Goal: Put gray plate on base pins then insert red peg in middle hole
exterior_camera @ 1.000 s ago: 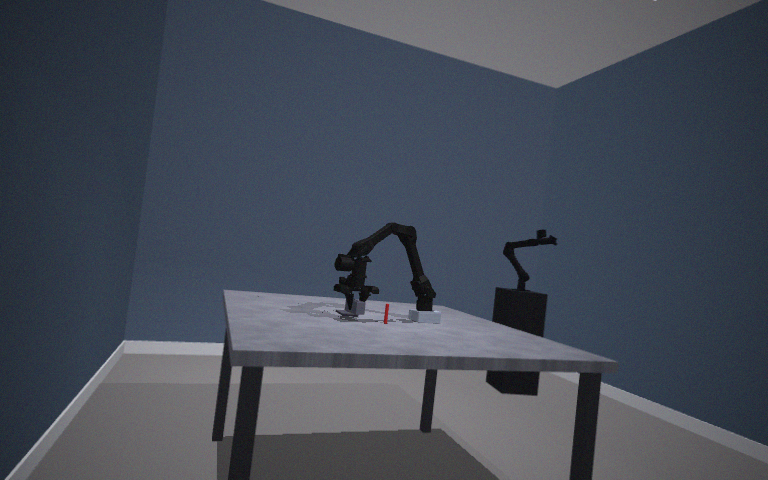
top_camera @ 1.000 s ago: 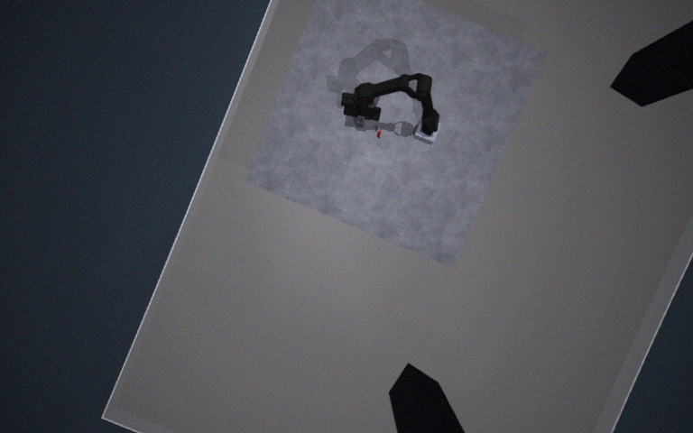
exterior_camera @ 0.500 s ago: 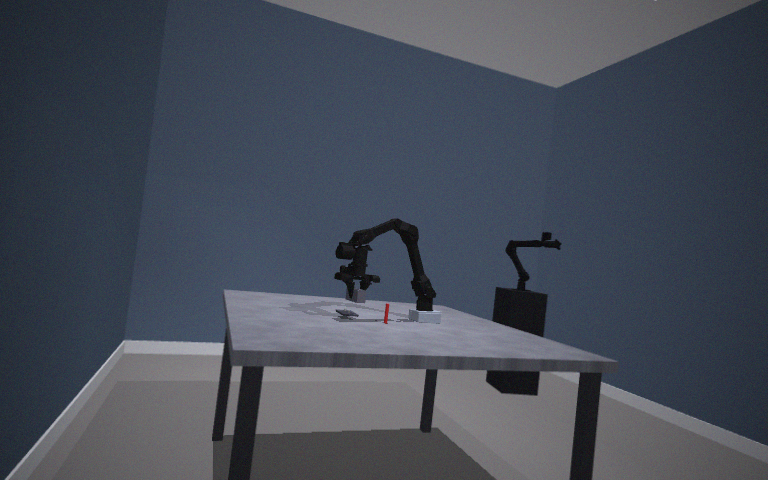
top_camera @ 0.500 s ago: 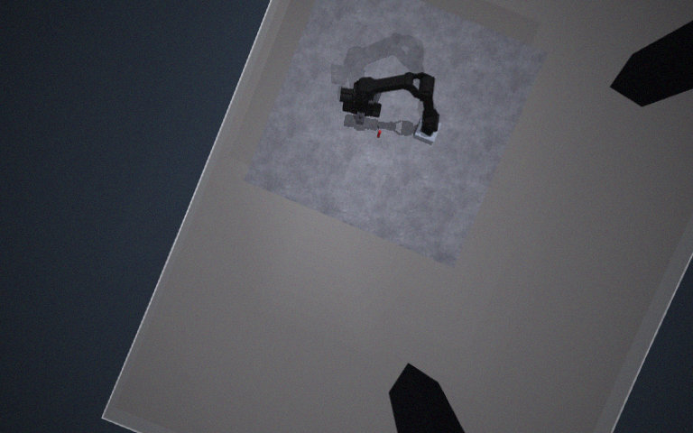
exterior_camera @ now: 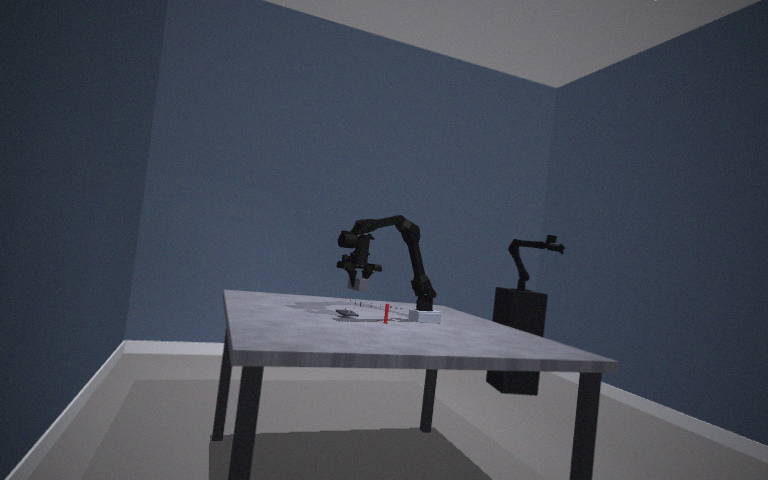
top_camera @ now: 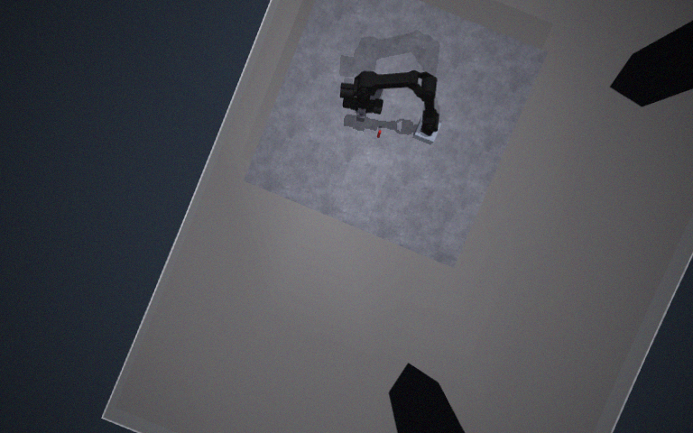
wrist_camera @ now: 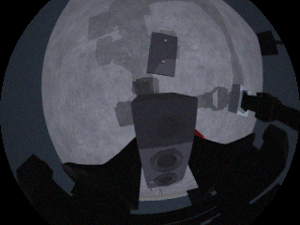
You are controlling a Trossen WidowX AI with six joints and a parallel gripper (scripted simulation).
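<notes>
Now: the dark base 150 mm to the right of my gripper tip, 120 mm below it and 10 mm ahead of it. From my gripper tip the other things lie so: red peg 130 mm behind, 90 mm below, 20 mm to the left; gray plate 30 mm above.
</notes>
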